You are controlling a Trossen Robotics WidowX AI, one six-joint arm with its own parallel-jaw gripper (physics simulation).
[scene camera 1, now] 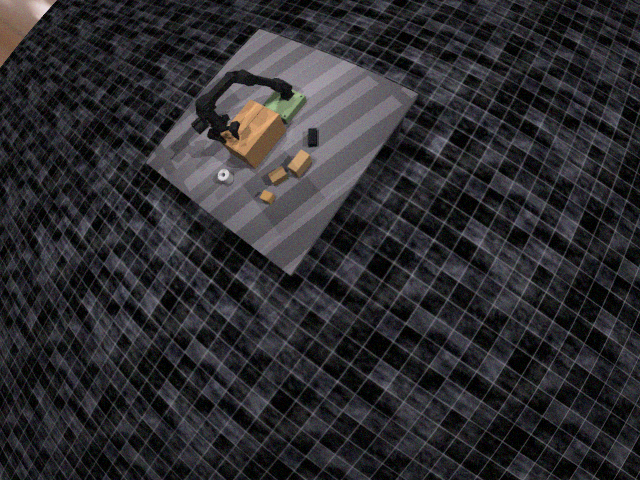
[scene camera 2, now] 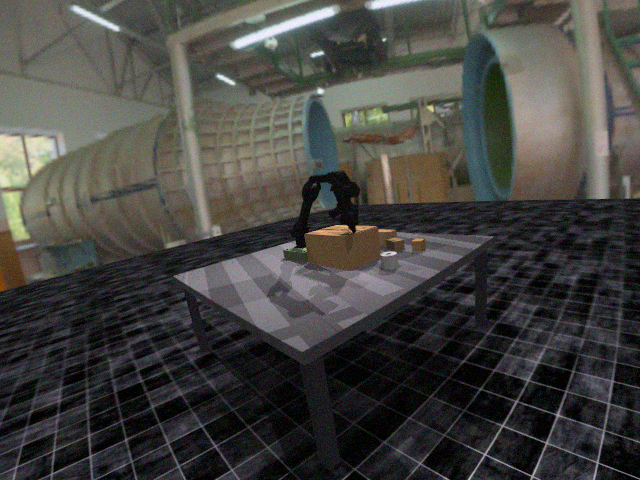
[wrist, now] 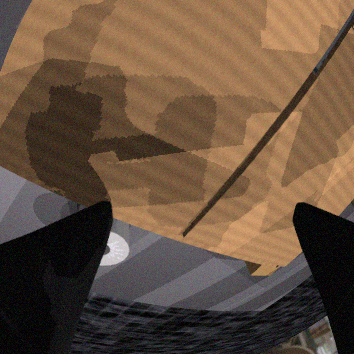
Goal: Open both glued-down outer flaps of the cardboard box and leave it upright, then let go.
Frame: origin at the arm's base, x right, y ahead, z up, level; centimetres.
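Seen in the pictures: gripper, fingertip midpoint: [scene camera 1: 232, 141] [scene camera 2: 356, 229] [wrist: 206, 212]; arm's base at its link origin: [scene camera 1: 287, 95] [scene camera 2: 301, 246].
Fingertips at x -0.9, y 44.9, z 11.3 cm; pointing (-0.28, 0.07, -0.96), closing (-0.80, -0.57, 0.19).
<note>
Pixels of each thing's middle, then the offset from my fingertips to it. "spot": a spot on its surface instead. Level surfaces: height alone.
- cardboard box at the middle of its body: [wrist: 271, 19] [scene camera 2: 342, 245] [scene camera 1: 252, 134] dx -0.5, dy -11.8, dz -8.7 cm
- flap at a spot on its surface: [wrist: 165, 40] spot: dx +5.3, dy -4.8, dz -1.0 cm
- white roll at the middle of its body: [wrist: 101, 230] [scene camera 2: 389, 260] [scene camera 1: 225, 176] dx -0.9, dy +17.0, dz -13.5 cm
- black block at the middle of its body: [scene camera 1: 312, 137] dx -29.0, dy -30.4, dz -14.8 cm
- table at its surface level: dz -16.5 cm
The cardboard box [scene camera 1: 265, 145] [scene camera 2: 336, 252] stands upright on the table. Its two outer flaps lie about flat across the top. In the wrist view a narrow dark seam runs diagonally between one flap [wrist: 165, 40] and the other flap [wrist: 305, 165]. My gripper [scene camera 1: 232, 136] [scene camera 2: 353, 230] [wrist: 206, 212] is open and empty, with its fingers wide apart. It is over the box top near the end of the seam, on the side by the white roll. Whether a fingertip touches the cardboard I cannot tell. Shadows of the arm darken the flaps.
A white roll [scene camera 1: 223, 176] [scene camera 2: 388, 261] [wrist: 118, 249] stands beside the box. Three small cardboard boxes [scene camera 1: 299, 163] [scene camera 2: 395, 244] and a black block [scene camera 1: 312, 137] are on the table [scene camera 1: 341, 180]. The arm's green base plate [scene camera 1: 290, 109] [scene camera 2: 294, 253] is close to the box.
</note>
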